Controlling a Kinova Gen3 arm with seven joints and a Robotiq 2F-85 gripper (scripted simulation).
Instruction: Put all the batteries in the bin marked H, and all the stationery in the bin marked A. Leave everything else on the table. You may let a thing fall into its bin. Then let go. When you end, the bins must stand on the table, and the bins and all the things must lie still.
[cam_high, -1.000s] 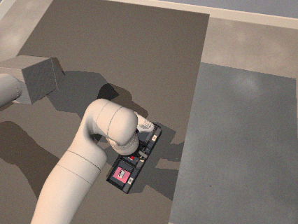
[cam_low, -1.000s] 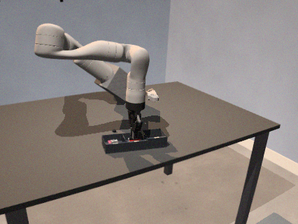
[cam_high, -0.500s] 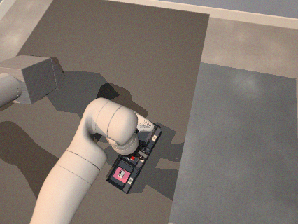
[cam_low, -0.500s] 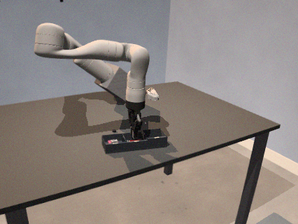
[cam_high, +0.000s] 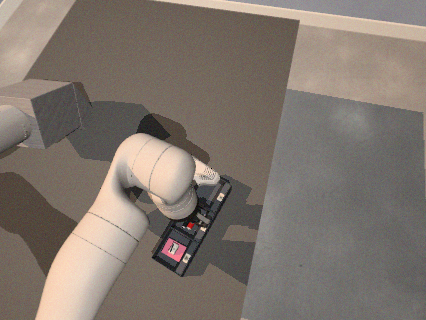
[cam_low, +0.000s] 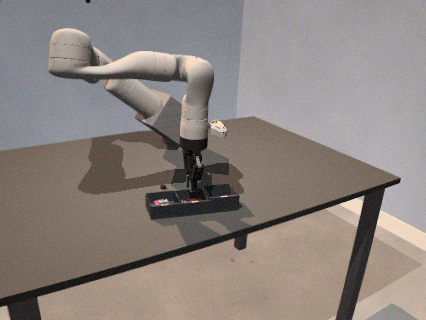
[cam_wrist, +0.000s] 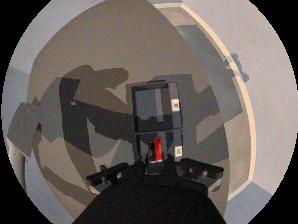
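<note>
My hand is 10 mm short of the three joined bins and 50 mm above it. The rest, counted from my hand: small white thing (20 mm behind, 80 mm to the right, 50 mm below); then flat pink piece (10 mm behind, 80 mm to the right, 60 mm below); then red battery (10 mm ahead, 60 mm below).
</note>
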